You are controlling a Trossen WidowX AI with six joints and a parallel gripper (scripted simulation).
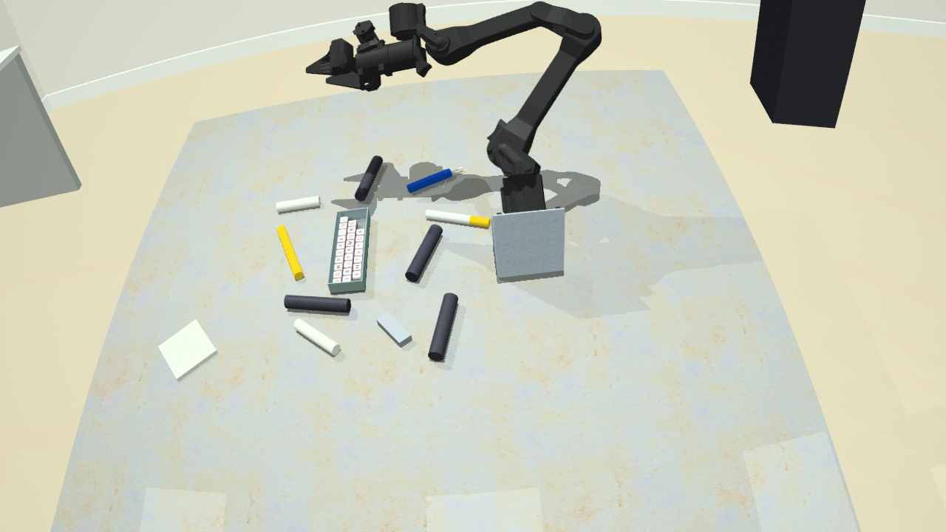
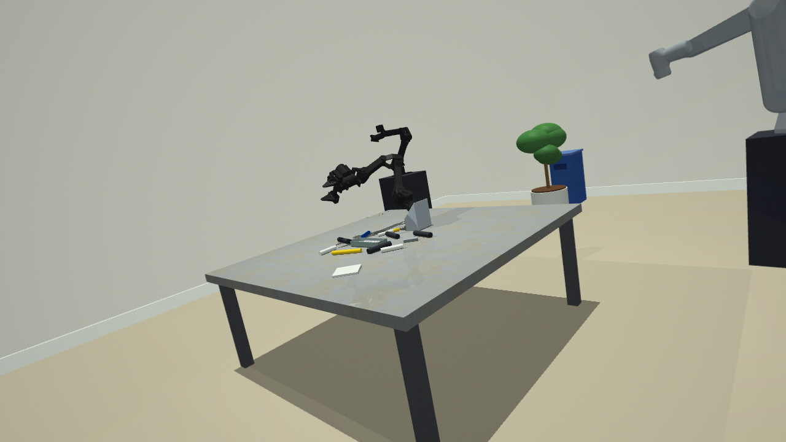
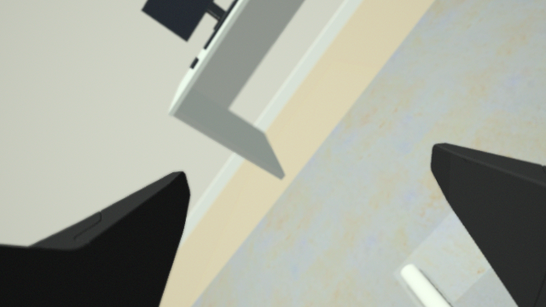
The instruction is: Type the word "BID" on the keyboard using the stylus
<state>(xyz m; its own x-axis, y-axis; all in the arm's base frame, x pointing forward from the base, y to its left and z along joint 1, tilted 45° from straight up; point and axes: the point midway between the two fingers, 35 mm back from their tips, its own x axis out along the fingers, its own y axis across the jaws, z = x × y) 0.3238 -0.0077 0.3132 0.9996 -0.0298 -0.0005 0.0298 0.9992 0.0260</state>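
The green keyboard tray is 70 mm behind my gripper tip, 210 mm to the left of it and 250 mm below it. Round my gripper tip: grey stylus tip: 250 mm behind, 10 mm to the right, 260 mm below; yellow cylinder: 60 mm ahead, 210 mm to the left, 260 mm below; blue stylus: 220 mm behind, 260 mm below.
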